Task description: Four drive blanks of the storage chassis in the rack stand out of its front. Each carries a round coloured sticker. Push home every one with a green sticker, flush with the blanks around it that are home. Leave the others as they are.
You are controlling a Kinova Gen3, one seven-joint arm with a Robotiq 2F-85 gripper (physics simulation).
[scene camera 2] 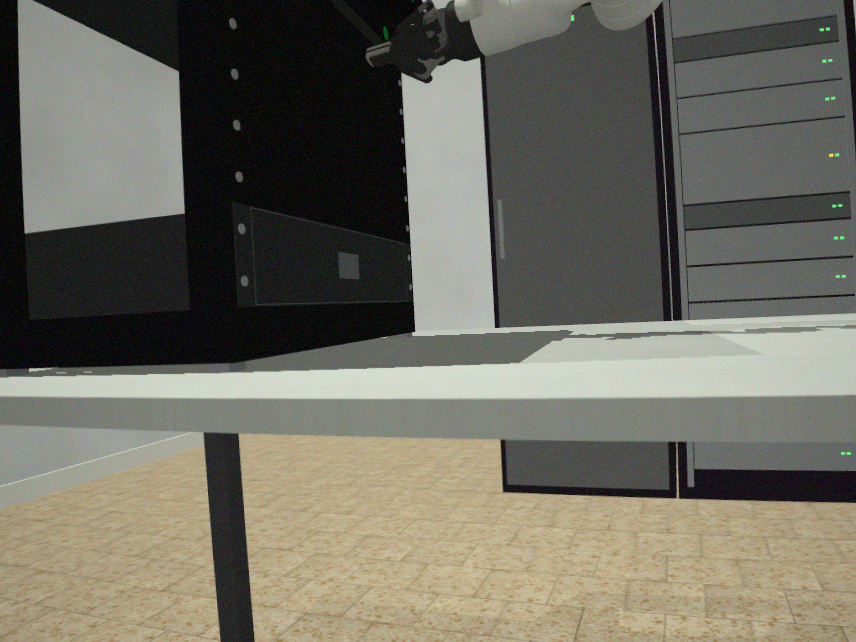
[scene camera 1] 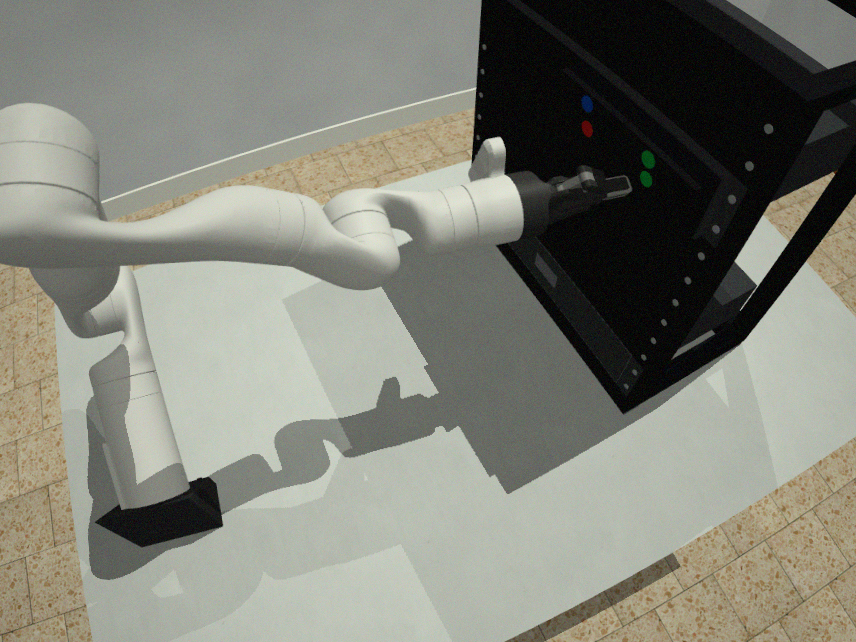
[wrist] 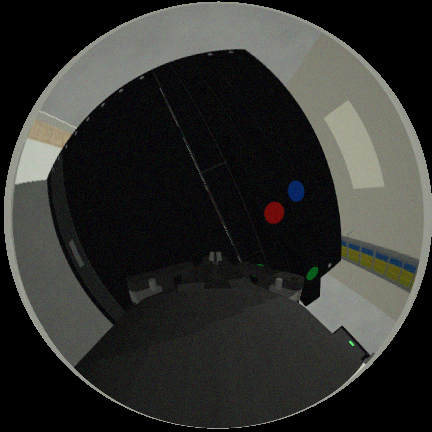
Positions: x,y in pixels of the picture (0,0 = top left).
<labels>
black rack: scene camera 2 296,236; scene camera 1; wrist
same spot on black rack: (wrist: 125,196) = (scene camera 1: 558,168)
</labels>
